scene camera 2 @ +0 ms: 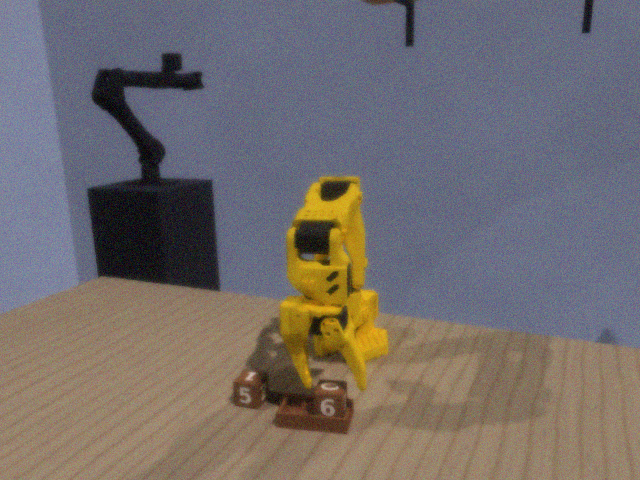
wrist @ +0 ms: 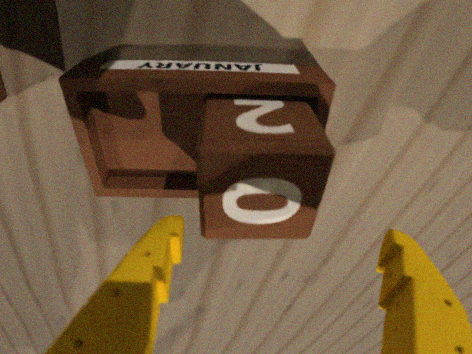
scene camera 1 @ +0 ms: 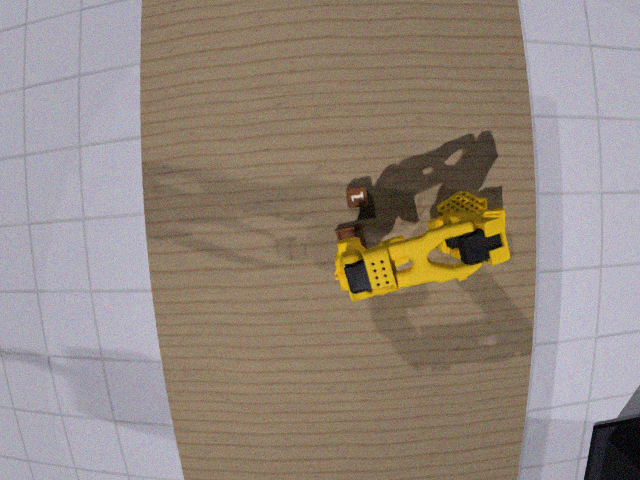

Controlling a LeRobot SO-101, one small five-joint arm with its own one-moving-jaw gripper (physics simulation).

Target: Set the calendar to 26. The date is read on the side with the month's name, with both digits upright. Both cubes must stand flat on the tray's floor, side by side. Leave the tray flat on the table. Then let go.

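Note:
The brown tray (scene camera 1: 339,232) (scene camera 2: 312,422) (wrist: 86,160) lies flat; its JANUARY strip is at the top in the wrist view, upside down there. One cube (scene camera 2: 328,407) (wrist: 260,195) stands in the tray's right half in both views, 0 on top, 6 facing scene camera 2, and 2 facing the month side, upright when read from there. The tray's other half is bare. The other cube (scene camera 1: 356,197) (scene camera 2: 245,395) stands on the table beside the tray, 1 on top, 5 facing scene camera 2. My gripper (scene camera 2: 337,387) (wrist: 283,227) is open above the tray cube, holding nothing; the arm hides it in scene camera 1.
The yellow arm (scene camera 1: 413,258) (scene camera 2: 356,232) reaches over the wooden table (scene camera 1: 258,335) (scene camera 2: 155,361) and covers most of the tray in scene camera 1. A black arm stands on a dark pedestal (scene camera 2: 155,232) beyond the table.

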